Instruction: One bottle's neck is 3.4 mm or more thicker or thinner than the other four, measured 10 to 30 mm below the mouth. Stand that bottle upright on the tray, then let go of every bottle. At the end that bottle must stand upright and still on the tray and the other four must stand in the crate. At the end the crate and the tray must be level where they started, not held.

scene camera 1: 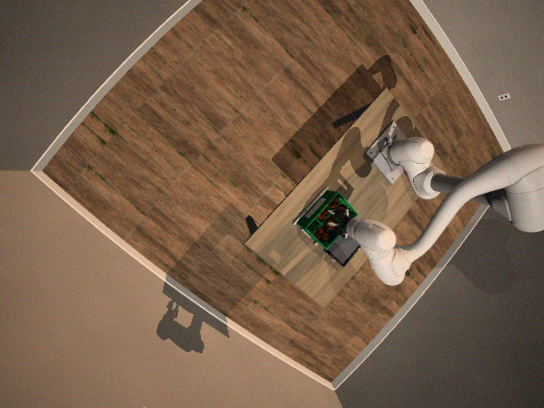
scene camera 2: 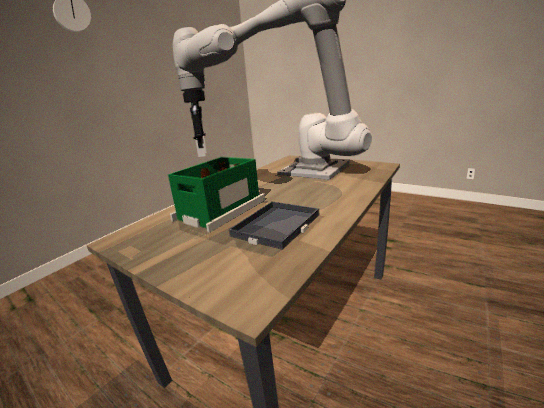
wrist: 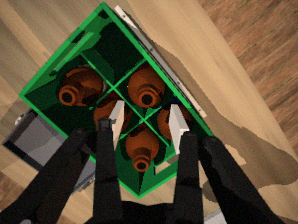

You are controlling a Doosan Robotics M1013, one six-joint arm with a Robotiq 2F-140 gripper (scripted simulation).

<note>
I see my gripper (scene camera 2: 202, 154), a dark grey tray (scene camera 2: 276, 224), a green crate (scene camera 2: 217, 194) and a bottle (wrist: 82, 86).
The dark grey tray shows as well in the wrist view (wrist: 36, 141). My gripper shows as well in the wrist view (wrist: 147, 112).
</note>
